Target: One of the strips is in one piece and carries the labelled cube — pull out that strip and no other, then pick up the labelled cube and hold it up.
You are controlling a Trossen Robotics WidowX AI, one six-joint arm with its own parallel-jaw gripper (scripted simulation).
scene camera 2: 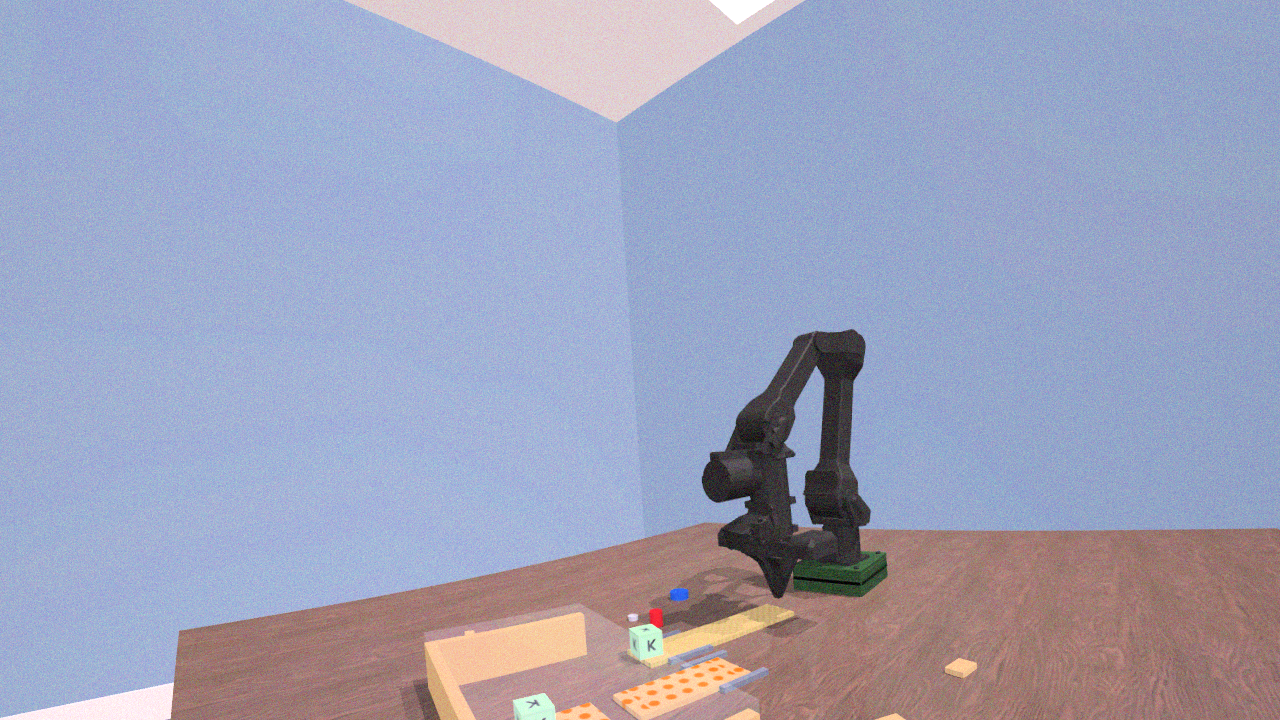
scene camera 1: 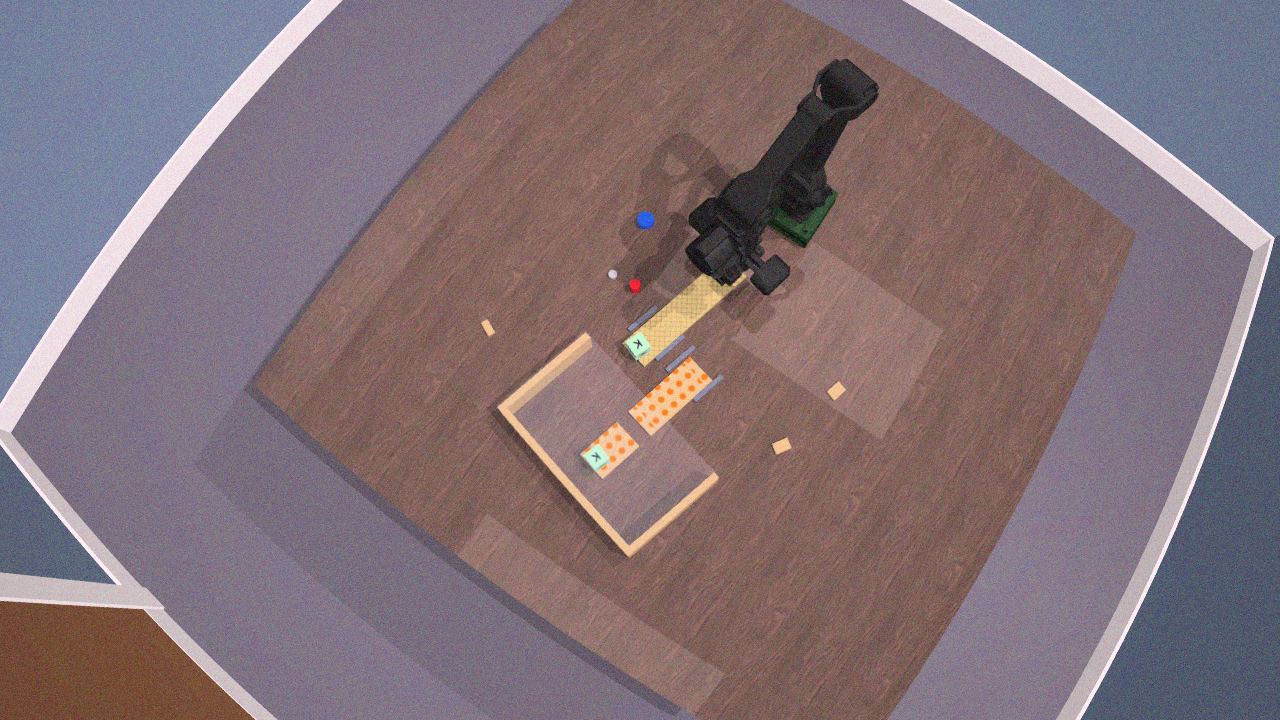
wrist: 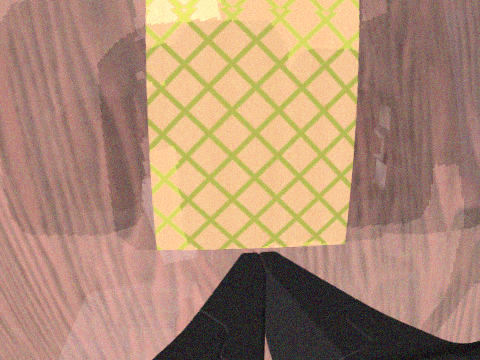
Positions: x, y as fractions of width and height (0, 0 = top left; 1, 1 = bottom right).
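Scene:
I can see a yellow lattice strip in the wrist view (0.52, 0.33). That same yellow lattice strip is visible to me in scene camera 1 (0.54, 0.42), and in scene camera 2 (0.57, 0.87) too.

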